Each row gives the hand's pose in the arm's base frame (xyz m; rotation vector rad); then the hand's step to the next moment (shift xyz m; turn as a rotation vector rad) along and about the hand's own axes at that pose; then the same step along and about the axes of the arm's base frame.
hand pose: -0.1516 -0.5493 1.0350 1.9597 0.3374 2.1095
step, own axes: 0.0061 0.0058 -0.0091 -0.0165 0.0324 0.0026
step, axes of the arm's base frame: -0.0096 -0.0035 0.0070 0.0031 -0.0360 -0.0047
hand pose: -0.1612 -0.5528 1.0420 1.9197 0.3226 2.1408
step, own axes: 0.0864 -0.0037 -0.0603 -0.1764 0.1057 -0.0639
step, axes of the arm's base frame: -0.0687 0.0318 0.0734 -0.0492 -0.1576 -0.1382
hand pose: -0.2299 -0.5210 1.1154 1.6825 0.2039 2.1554
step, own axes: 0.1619 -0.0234 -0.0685 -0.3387 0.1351 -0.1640
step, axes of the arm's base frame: -0.0924 0.0937 0.1189 -0.1192 -0.2356 -0.3003
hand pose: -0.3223 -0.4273 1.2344 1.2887 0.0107 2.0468
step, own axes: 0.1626 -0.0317 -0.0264 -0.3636 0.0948 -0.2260
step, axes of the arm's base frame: -0.0445 0.1246 0.1031 -0.1396 -0.1980 -0.3655
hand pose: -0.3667 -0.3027 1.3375 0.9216 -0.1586 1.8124
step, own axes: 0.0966 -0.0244 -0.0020 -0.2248 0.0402 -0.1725
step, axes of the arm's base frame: 0.0046 0.0835 0.0542 -0.0876 -0.0977 -0.2543
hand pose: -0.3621 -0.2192 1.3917 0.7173 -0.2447 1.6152
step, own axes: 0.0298 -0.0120 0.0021 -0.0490 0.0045 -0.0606
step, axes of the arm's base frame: 0.0116 0.0255 0.0159 -0.0221 -0.0080 -0.0744
